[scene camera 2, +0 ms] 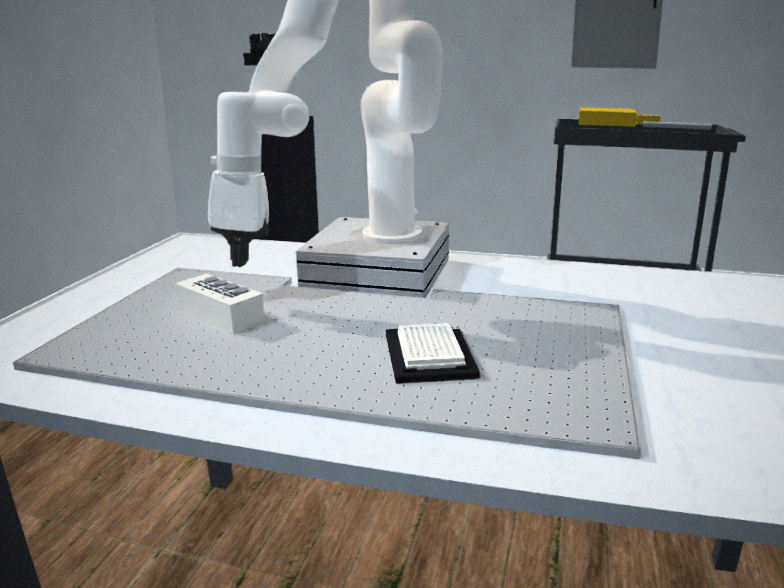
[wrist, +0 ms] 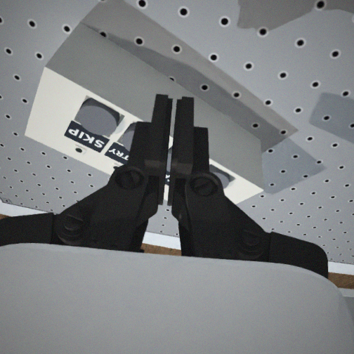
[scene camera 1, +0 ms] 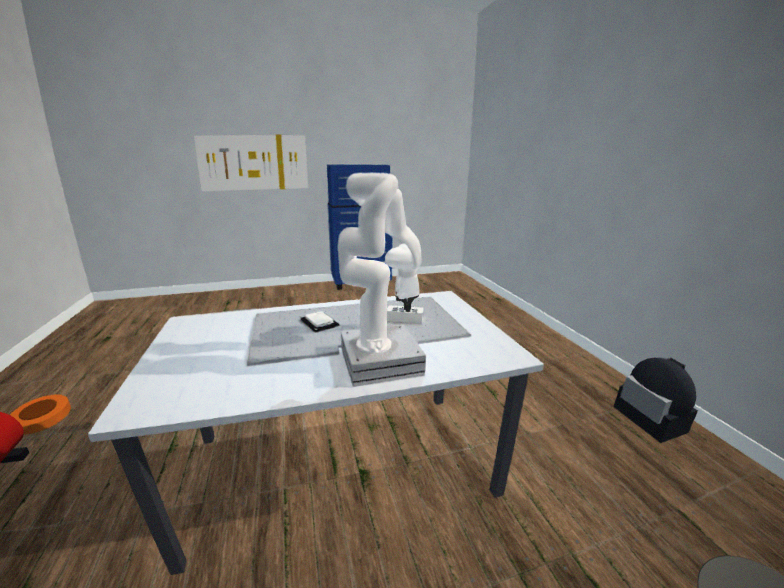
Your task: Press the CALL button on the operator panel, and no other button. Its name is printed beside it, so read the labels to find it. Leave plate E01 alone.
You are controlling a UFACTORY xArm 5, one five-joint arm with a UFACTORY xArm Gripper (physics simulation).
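Places are measured from the arm's base along level axes (x back, y left, z down), in centimetres.
Where they show: gripper, fingertip midpoint: [scene camera 2: 239, 265] [scene camera 1: 407, 310]; arm's base at its link origin: [scene camera 2: 392, 234] [scene camera 1: 373, 344].
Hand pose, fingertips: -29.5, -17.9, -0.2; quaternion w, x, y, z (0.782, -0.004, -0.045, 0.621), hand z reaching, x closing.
Observation:
Things, the pixels of their top centre, and the offset from my fingertips, as dx, dy, dz. Level surfaces: height alone.
- operator panel at its top centre: [scene camera 2: 217, 286] [scene camera 1: 405, 308] -6.7, -0.2, +1.9
- white ribbed plate at its top centre: [scene camera 2: 429, 340] [scene camera 1: 319, 317] -7.7, +39.9, +4.9
- black base at its top centre: [scene camera 2: 429, 346] [scene camera 1: 319, 319] -7.7, +39.9, +5.9
- perforated board at its surface level: dz +7.5
The operator panel [scene camera 1: 414, 318] [scene camera 2: 246, 313] [wrist: 41, 112] is a pale box with a row of round grey buttons on top. In the wrist view the SKIP button [wrist: 98, 118] and its label show at the left, and the RETRY label [wrist: 119, 152] is partly covered. Part of the rightmost button [wrist: 223, 176] shows past the fingers. The CALL button and its label are hidden behind the fingers. My gripper [scene camera 1: 407, 308] [scene camera 2: 239, 263] [wrist: 172, 120] is shut and empty, pointing down above the panel, with a small gap in scene camera 2.
A white ribbed plate [scene camera 1: 318, 317] [scene camera 2: 431, 345] lies on a black base [scene camera 2: 436, 375] toward the other side of the perforated board [scene camera 1: 278, 351] [scene camera 2: 303, 386]; no name is readable on it. The arm's grey base block [scene camera 1: 386, 369] [scene camera 2: 360, 275] stands behind the board in scene camera 2.

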